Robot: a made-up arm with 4 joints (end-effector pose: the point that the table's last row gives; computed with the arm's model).
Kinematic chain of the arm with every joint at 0, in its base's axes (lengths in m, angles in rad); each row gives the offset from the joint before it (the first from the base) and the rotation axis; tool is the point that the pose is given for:
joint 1: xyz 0 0 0.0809 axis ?
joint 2: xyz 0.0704 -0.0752 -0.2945 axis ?
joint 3: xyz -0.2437 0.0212 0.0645 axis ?
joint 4: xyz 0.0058 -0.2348 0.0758 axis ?
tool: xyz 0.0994 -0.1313 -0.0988
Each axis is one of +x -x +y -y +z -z.
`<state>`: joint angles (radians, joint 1 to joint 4).
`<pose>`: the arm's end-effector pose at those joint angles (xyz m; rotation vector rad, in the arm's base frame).
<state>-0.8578 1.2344 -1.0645 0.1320</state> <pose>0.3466 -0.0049 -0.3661 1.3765 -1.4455 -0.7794</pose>
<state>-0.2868 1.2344 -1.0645 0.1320</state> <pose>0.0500 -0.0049 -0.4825 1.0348 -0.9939 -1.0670</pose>
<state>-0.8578 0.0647 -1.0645 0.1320</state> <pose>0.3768 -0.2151 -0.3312 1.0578 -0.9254 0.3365</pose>
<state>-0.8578 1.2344 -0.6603 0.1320</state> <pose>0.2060 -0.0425 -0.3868 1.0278 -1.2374 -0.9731</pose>
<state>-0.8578 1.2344 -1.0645 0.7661</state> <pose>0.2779 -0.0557 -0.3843 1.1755 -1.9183 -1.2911</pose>
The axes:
joint 1: +y
joint 2: -z
joint 3: -x
joint 4: -y

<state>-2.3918 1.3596 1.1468 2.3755</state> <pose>-0.1940 0.1746 -0.0015 1.1428 1.9069 1.4546</pose>
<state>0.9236 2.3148 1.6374 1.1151</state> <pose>0.2610 -0.1106 -0.0535 -1.7895 1.6667 -0.2030</pose>
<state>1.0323 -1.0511 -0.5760 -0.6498</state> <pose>-0.3216 -0.3898 -0.3211 0.8237 1.7660 1.0537</pose>
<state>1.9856 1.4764 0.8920 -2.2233</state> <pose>0.1348 0.2844 0.1623 0.5701 -0.9939 1.4918</pose>
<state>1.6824 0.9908 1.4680 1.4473</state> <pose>0.1363 0.1110 -0.0569 -0.8225 0.9065 1.3550</pose>
